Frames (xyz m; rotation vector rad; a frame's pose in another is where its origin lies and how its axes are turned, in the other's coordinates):
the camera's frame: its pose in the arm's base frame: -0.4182 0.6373 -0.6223 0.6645 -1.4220 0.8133
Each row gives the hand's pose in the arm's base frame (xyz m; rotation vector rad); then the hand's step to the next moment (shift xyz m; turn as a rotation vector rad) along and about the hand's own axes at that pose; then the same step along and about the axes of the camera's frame.
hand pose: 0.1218 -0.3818 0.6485 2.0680 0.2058 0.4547
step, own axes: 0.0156 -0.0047 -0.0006 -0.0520 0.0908 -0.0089
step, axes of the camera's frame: 0.0003 -0.0070 -0.0147 0.0657 0.0066 0.0816
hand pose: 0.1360 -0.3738 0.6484 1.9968 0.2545 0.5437
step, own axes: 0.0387 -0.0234 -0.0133 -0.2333 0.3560 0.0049
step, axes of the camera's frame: -0.0026 -0.0016 -0.0470 0.2308 0.0080 0.3576
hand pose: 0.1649 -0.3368 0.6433 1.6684 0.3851 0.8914
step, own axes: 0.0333 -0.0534 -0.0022 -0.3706 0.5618 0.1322
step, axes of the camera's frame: -0.0351 0.0005 -0.0523 0.3453 -0.1090 0.5825
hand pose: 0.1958 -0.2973 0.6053 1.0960 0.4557 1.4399
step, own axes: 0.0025 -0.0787 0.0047 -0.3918 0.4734 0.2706
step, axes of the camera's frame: -0.0597 -0.0242 -0.0456 0.3246 -0.2631 0.5256
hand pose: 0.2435 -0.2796 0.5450 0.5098 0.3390 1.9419
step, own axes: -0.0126 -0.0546 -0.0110 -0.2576 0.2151 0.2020
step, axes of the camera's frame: -0.0368 -0.0255 -0.0354 0.1920 -0.2201 0.2610
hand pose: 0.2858 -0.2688 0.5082 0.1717 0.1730 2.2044
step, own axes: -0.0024 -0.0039 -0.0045 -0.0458 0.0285 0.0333
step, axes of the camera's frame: -0.0054 -0.0025 -0.0025 0.0301 -0.0414 0.0374
